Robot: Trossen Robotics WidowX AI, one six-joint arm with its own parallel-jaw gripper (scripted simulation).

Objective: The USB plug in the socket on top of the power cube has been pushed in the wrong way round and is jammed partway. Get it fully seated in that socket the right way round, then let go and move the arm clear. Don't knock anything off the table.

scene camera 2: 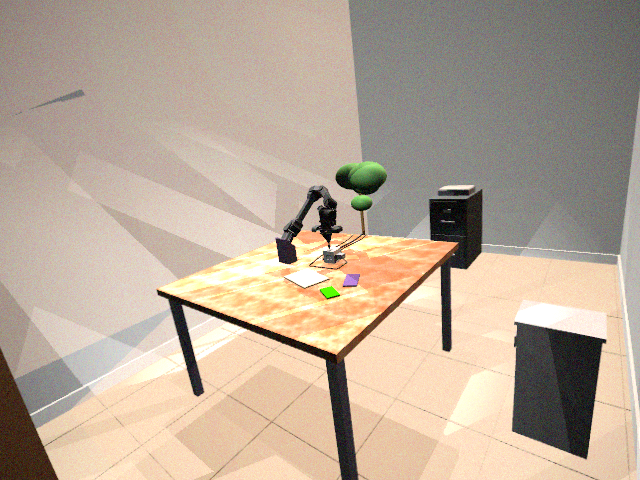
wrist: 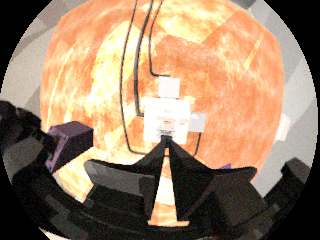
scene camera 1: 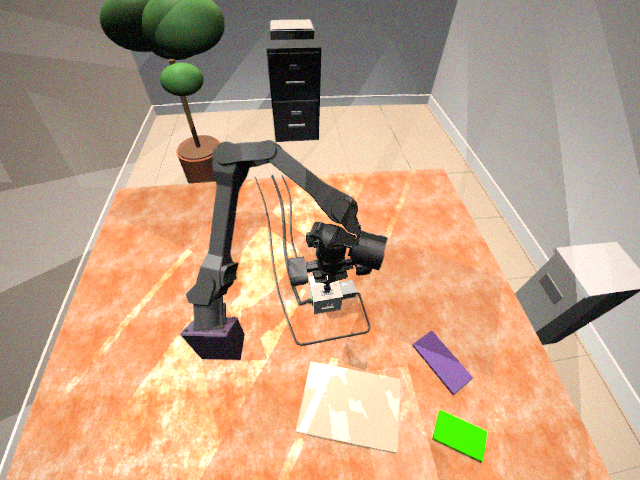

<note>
My gripper [scene camera 1: 327, 282] holds a dark USB plug. Also in view: a purple card [scene camera 1: 440, 359] and a sheet [scene camera 1: 354, 407].
My gripper also shows in the wrist view [wrist: 167, 143].
</note>
